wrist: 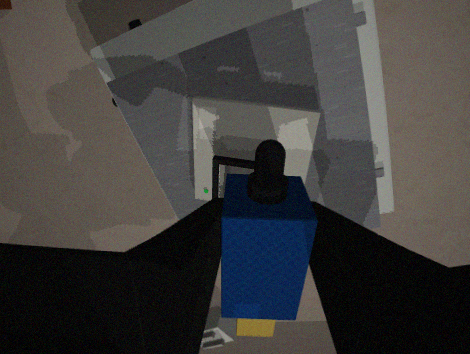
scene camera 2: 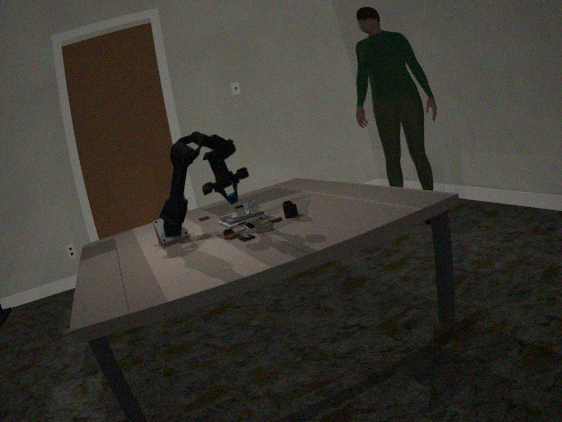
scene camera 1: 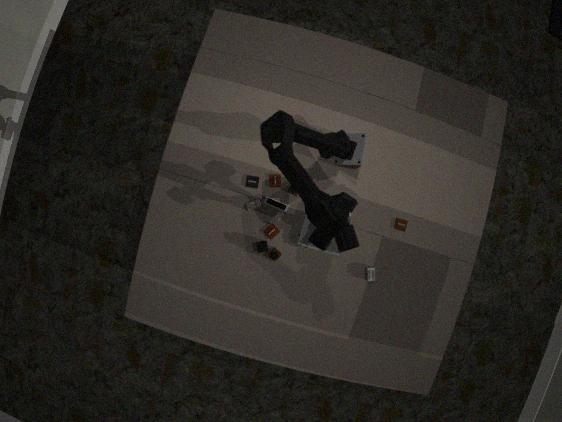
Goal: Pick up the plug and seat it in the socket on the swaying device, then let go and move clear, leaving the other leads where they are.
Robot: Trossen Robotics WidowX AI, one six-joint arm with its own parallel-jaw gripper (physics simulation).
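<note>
The plug is a blue block (scene camera 2: 232, 197) (wrist: 269, 265) with a black stub on its upper end in the wrist view and a yellow piece at its other end. My gripper (scene camera 2: 233, 198) (wrist: 263, 210) is shut on it, one dark finger on each side. It holds the plug a little above the device, which is a grey plate (wrist: 280, 60) with a pale raised block (wrist: 250, 120) and a small green dot. The black-rimmed socket (wrist: 216, 177) on the block is partly hidden behind the plug. In scene camera 1 the arm covers the plug and most of the device (scene camera 1: 305, 236).
Beside the device lie orange pieces (scene camera 1: 274, 180) (scene camera 1: 271, 230), a dark piece (scene camera 1: 252, 181), a white-rimmed black piece (scene camera 1: 276, 204) and small dark blocks (scene camera 1: 261, 246). An orange piece (scene camera 1: 400, 224) and a pale block (scene camera 1: 370, 274) lie on its other side. A person (scene camera 2: 395, 75) stands beyond the table.
</note>
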